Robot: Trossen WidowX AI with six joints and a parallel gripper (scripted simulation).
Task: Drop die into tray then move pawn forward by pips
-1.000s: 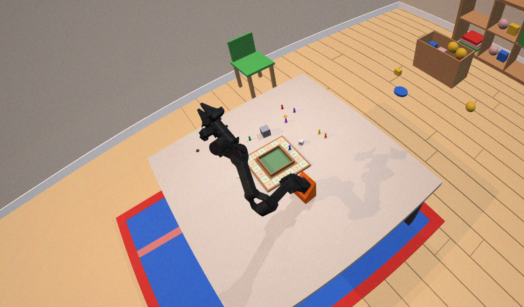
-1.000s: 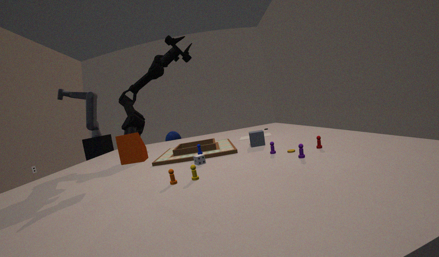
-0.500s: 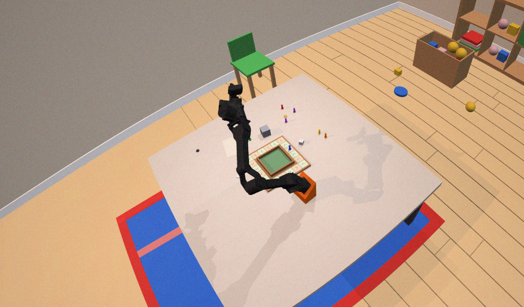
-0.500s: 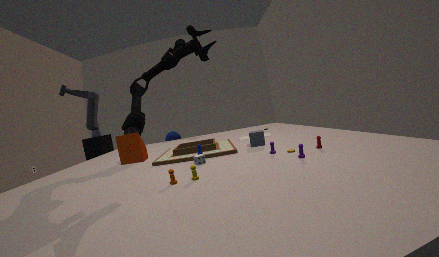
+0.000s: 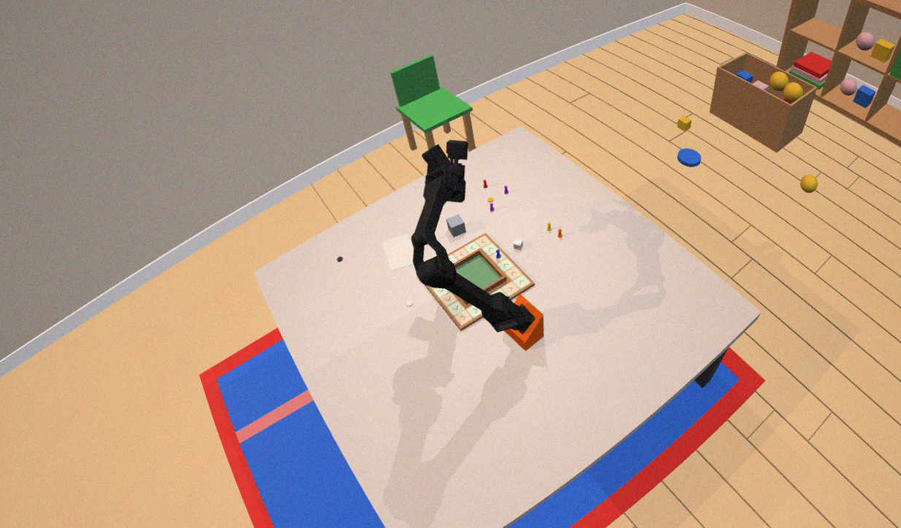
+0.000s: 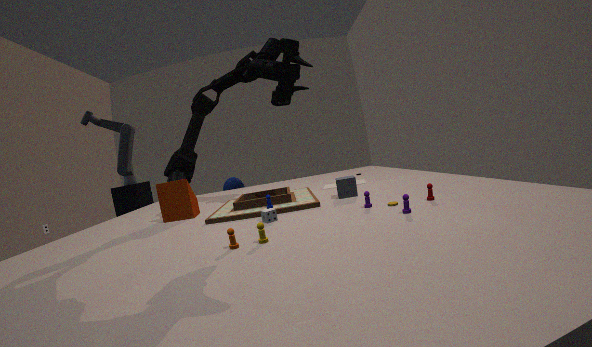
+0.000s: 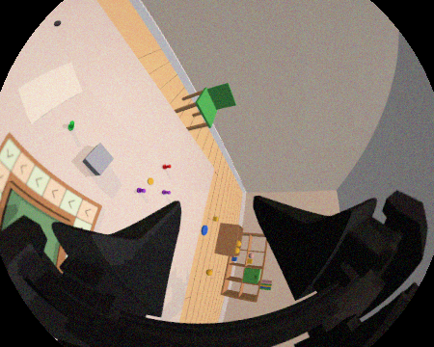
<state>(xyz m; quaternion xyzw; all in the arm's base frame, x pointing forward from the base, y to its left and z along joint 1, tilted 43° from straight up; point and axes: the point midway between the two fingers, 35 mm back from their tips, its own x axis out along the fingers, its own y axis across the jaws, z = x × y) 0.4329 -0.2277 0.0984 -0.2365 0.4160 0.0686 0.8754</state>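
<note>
Right now the white die is 150 mm behind my gripper tip, 80 mm to the right of it and 310 mm below it. From my gripper tip the other things lie so: blue pawn 150 mm behind, 290 mm below; then green dice tray 170 mm behind, 120 mm to the left, 310 mm below; then red pawn 180 mm ahead, 180 mm to the right, 300 mm below.
</note>
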